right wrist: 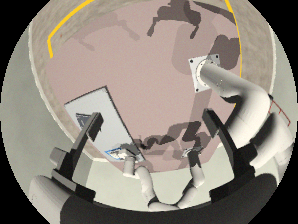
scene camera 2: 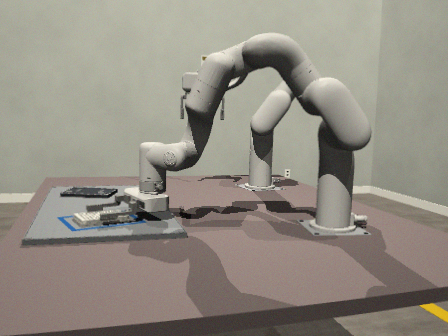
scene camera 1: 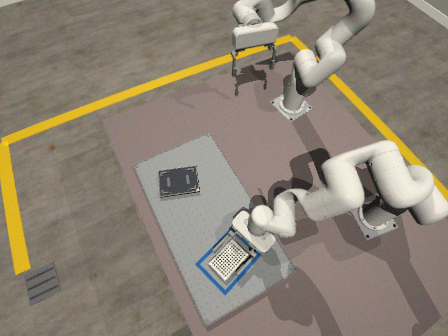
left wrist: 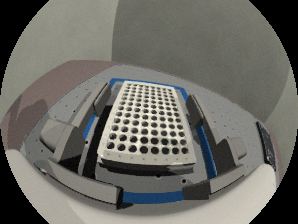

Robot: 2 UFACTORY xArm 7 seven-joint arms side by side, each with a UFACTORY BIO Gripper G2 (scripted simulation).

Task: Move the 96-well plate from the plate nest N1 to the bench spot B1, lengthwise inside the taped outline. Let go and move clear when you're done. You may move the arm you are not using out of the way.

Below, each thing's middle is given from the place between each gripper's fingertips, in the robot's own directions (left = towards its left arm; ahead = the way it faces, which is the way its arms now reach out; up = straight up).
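My left hand: 1 cm above the white 96-well plate (scene camera 1: 222,263). Dark plate nest (scene camera 1: 178,184): 2 cm below my left hand, 6 cm ahead, 37 cm to the right.
From my right hand: white 96-well plate, 28 cm below, 58 cm to the left, 37 cm ahead; dark plate nest, 28 cm below, 21 cm to the left, 43 cm ahead.
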